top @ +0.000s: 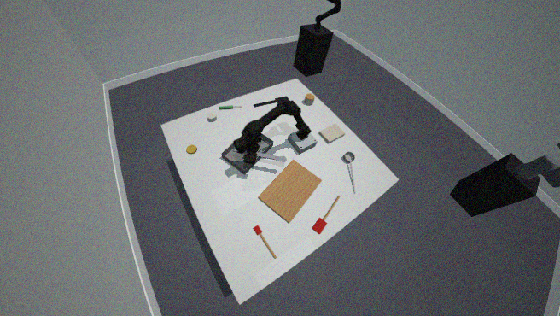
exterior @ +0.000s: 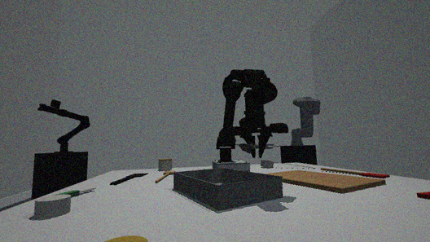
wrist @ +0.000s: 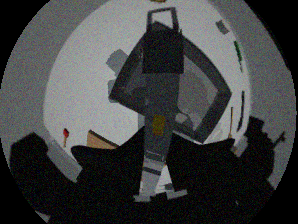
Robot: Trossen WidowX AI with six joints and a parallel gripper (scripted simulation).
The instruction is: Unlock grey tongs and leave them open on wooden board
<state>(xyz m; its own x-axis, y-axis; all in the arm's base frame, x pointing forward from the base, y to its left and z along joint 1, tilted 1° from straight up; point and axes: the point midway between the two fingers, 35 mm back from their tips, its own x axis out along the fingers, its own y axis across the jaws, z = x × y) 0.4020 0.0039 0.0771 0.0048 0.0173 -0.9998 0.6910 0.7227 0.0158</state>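
My gripper tip is now 11 cm past the wooden board, 27 cm to the right of it and 9 cm above it. Round my gripper tip: yellow disc (31 cm ahead, 32 cm to the right, 9 cm below); then roasting tin (2 cm behind, 11 cm to the right, 7 cm below); then black spatula (46 cm behind, 46 cm to the right, 10 cm below).
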